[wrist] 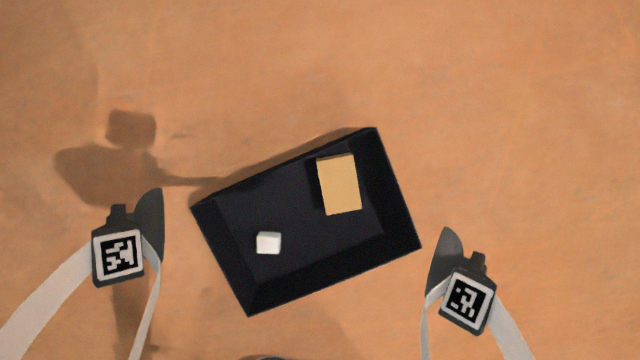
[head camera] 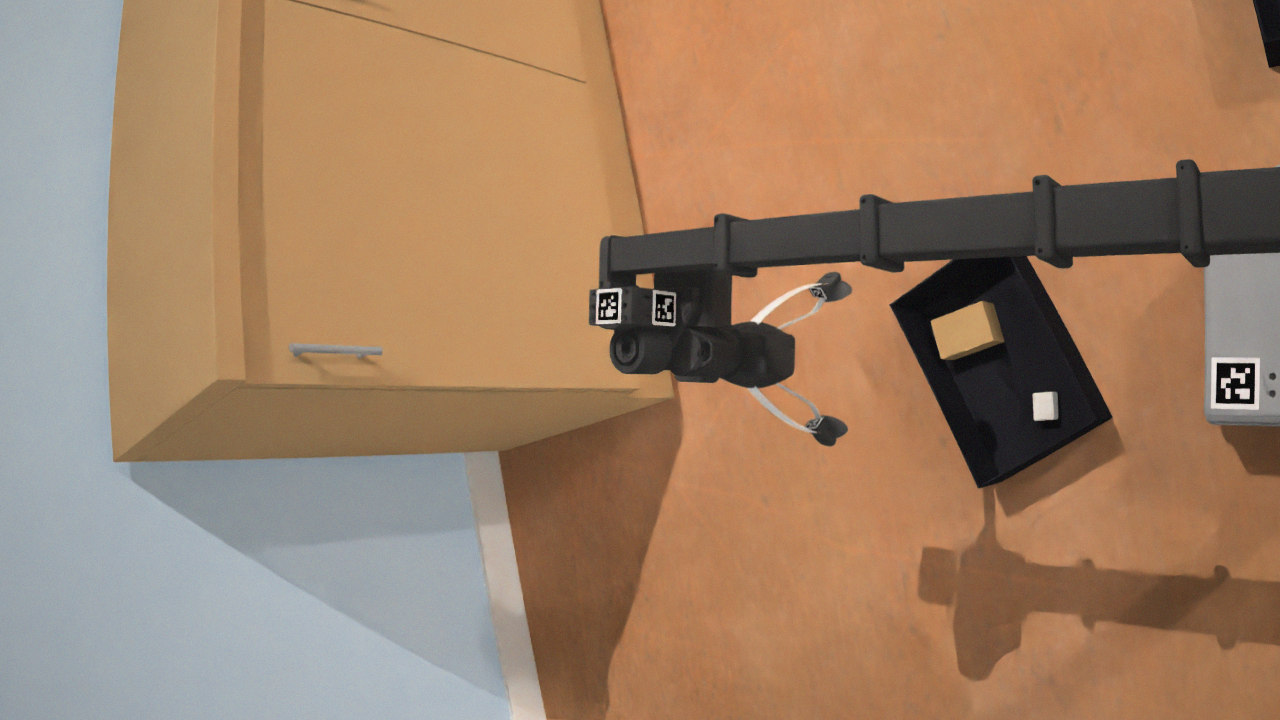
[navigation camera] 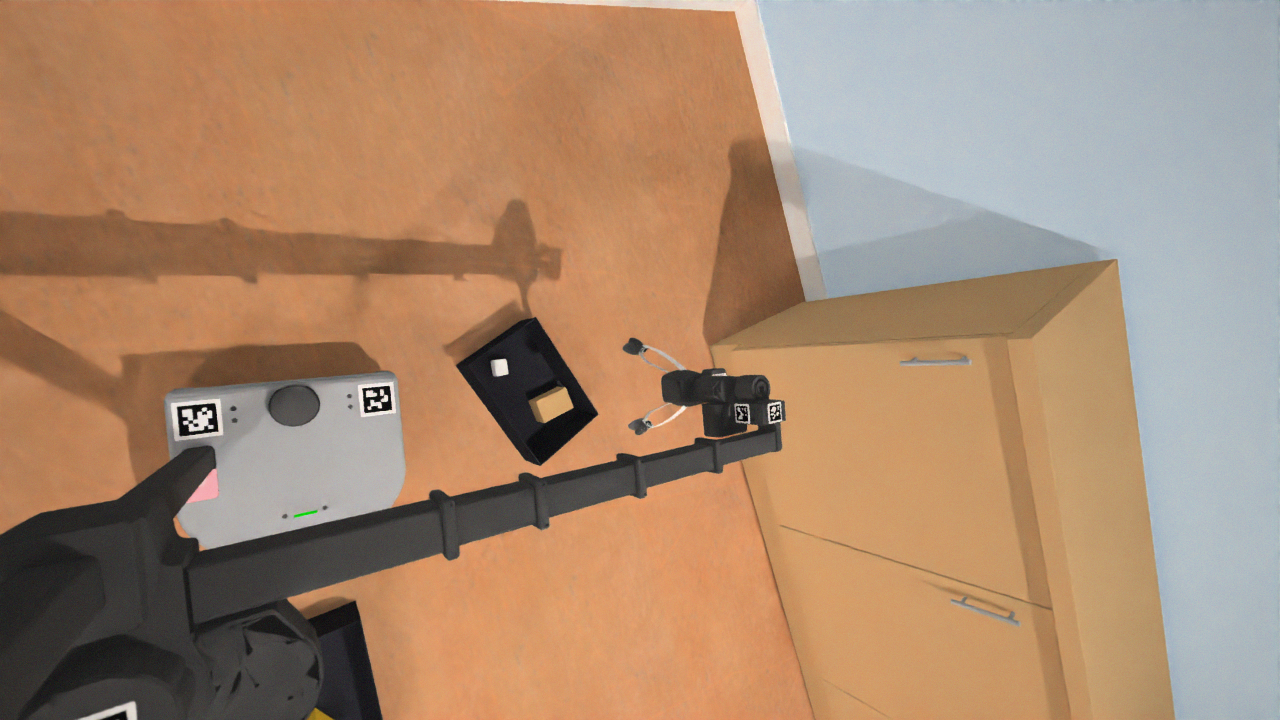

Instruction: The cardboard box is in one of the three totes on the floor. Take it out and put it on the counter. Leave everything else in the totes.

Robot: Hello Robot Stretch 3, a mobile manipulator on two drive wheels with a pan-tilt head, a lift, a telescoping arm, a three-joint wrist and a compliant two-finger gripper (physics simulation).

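Where they show: gripper, between the fingertips: (head camera: 841, 359) (navigation camera: 629, 386); robot's base, origin of its link: (navigation camera: 294, 403).
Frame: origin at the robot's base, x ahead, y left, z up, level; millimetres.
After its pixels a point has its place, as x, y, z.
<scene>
The tan cardboard box (head camera: 967, 330) {-73, -539, 53} (navigation camera: 551, 404) {-71, -538, 53} (wrist: 340, 185) lies in a black tote (head camera: 1078, 380) {-3, -353, 95} (navigation camera: 566, 380) {-15, -589, 48} (wrist: 320, 275) on the floor, near one end. A small white cube (head camera: 1044, 405) {33, -421, 32} (navigation camera: 499, 367) {35, -418, 32} (wrist: 268, 243) lies towards the tote's other end, apart from the box. My gripper (head camera: 831, 358) {-22, -572, 371} (navigation camera: 636, 386) {-22, -572, 371} (wrist: 300, 234) {-22, -572, 371} is open and empty, raised well above the floor, between the tote and the wooden counter unit in the head view. In the wrist view the tote shows below, between the spread fingers. The counter unit (head camera: 429, 223) {-215, -1156, 550} (navigation camera: 904, 465) {-272, -1171, 615} stands against the wall.
My arm (head camera: 957, 223) {-105, -276, 718} (navigation camera: 483, 514) {-100, -148, 721} is extended past the tote towards the counter unit. My grey base (head camera: 1235, 313) {-84, -131, 160} (navigation camera: 304, 465) {-105, -5, 160} stands on the tote's other side. Part of another black tote (navigation camera: 350, 662) {-559, -53, 3} shows behind my mast, with a bit of something yellow. A black edge (head camera: 1269, 31) {-485, -65, 3} shows at the head view's top right.
</scene>
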